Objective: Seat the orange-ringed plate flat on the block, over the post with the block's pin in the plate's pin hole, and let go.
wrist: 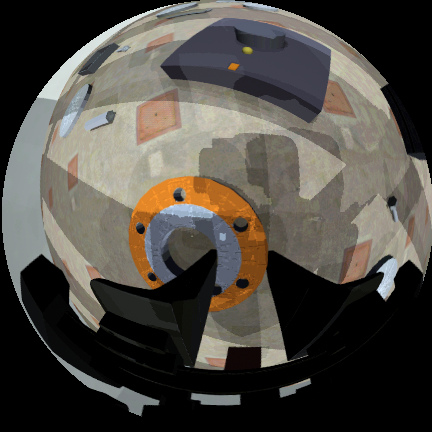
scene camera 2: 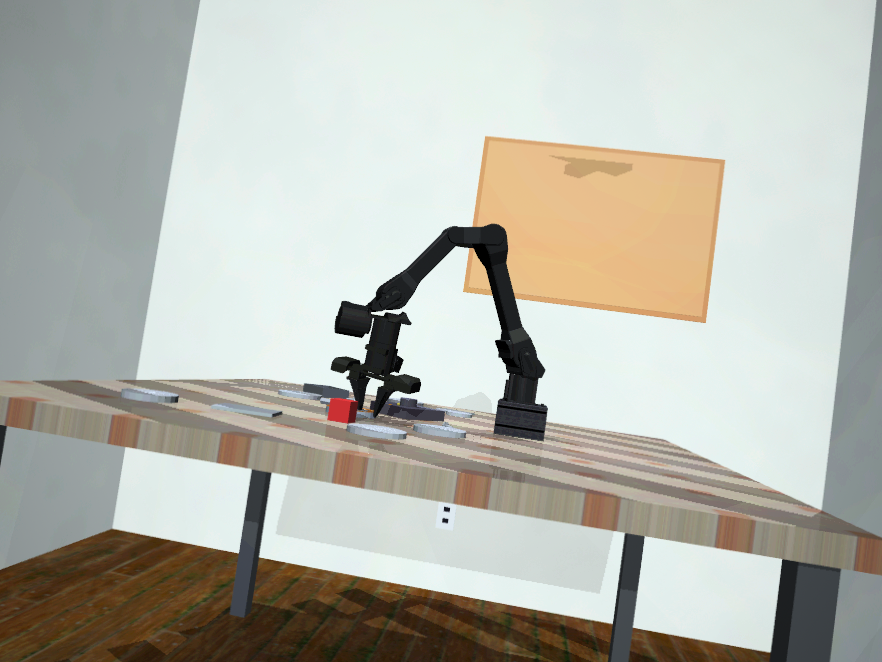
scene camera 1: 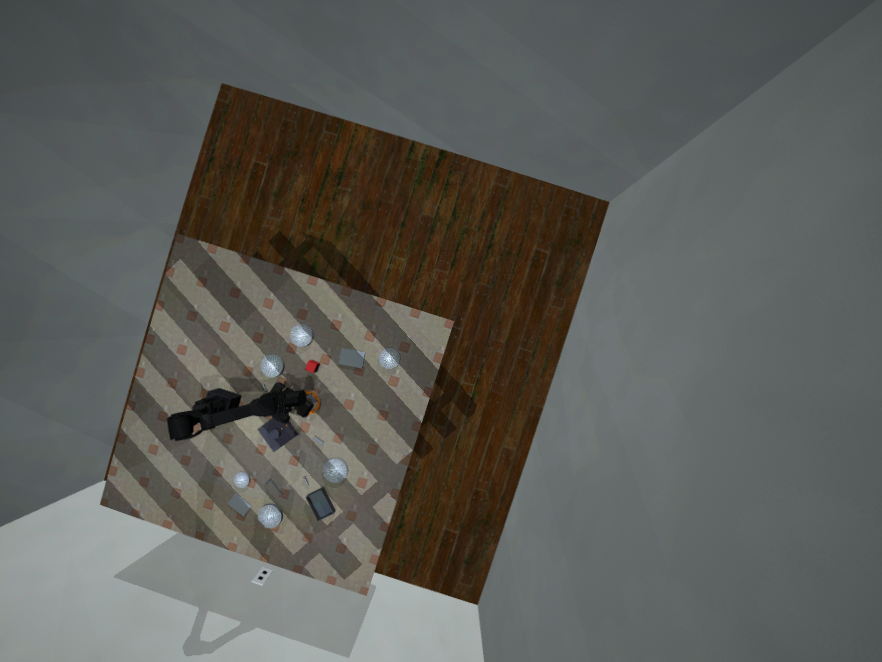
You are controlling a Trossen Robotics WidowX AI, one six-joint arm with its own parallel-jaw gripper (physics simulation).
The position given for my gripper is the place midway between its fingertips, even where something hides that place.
My gripper (scene camera 2: 367, 414) grips a plate (wrist: 209, 206), which still rests on the table. Further things: a dark block (scene camera 2: 411, 413).
My gripper shows as well in the wrist view (wrist: 241, 255). The dark block shows as well in the wrist view (wrist: 294, 77).
